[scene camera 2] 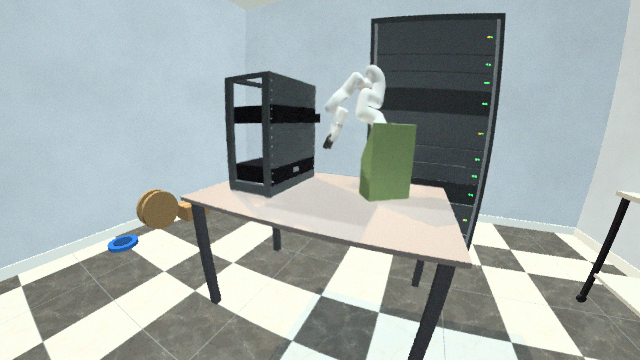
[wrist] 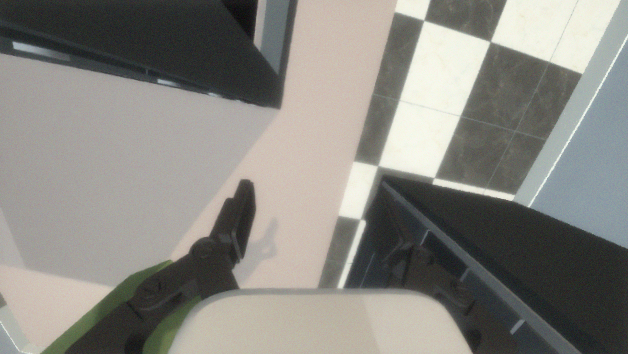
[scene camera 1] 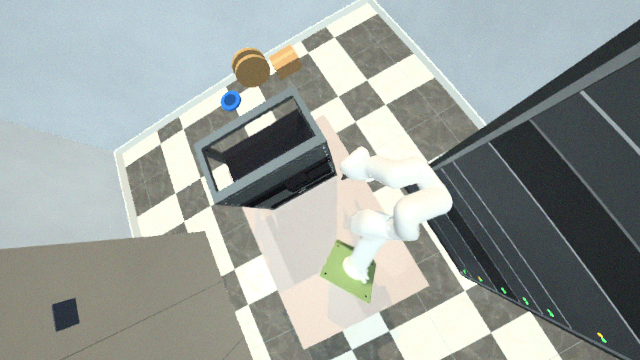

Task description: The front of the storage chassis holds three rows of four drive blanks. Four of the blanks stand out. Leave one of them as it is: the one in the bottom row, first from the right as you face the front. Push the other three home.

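Frame: origin at the arm's base, x ahead, y left, z up, level; metres.
Where they show: gripper, fingertip midpoint: point(scene camera 2: 326, 148) point(wrist: 315, 199); arm's base at its link origin: point(scene camera 2: 390, 145) point(scene camera 1: 355, 268).
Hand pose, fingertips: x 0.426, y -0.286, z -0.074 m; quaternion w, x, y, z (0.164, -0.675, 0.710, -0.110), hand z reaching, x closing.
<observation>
Each offset is from my fingertips to the top centre of the thing. "spot": to the spot under its first point. Level surfaces: height alone.
The dark rack point(scene camera 1: 265, 167) point(scene camera 2: 267, 135) point(wrist: 210, 60) stands on the table. The black storage chassis {spot: 0.087 m ahead, 0.378 m left, 0.218 m up} point(scene camera 2: 292, 114) sits in its upper part, and a small dark block {spot: 0.023 m ahead, 0.142 m left, 0.201 m up} point(scene camera 2: 317, 118) sticks out of its front at the far end in scene camera 2. The separate drive blanks, their rows and how far each stands out cannot be made out. My gripper point(scene camera 1: 343, 177) point(scene camera 2: 327, 142) point(wrist: 315, 199) is open and empty. It points down, in front of the rack's far end, apart from it and lower than the storage chassis. In the wrist view the rack front is seen steeply from above.
A second black unit {spot: 0.095 m ahead, 0.319 m left, 0.101 m down} point(scene camera 2: 295, 170) with a light label sits low in the rack. The green pedestal point(scene camera 1: 335, 272) point(scene camera 2: 390, 165) point(wrist: 100, 310) carries my arm on the table {0.200 m down} point(scene camera 1: 305, 325) point(scene camera 2: 300, 220) point(wrist: 320, 100). A tall server cabinet point(scene camera 1: 500, 165) point(scene camera 2: 440, 75) point(wrist: 450, 235) stands beyond the table.
</observation>
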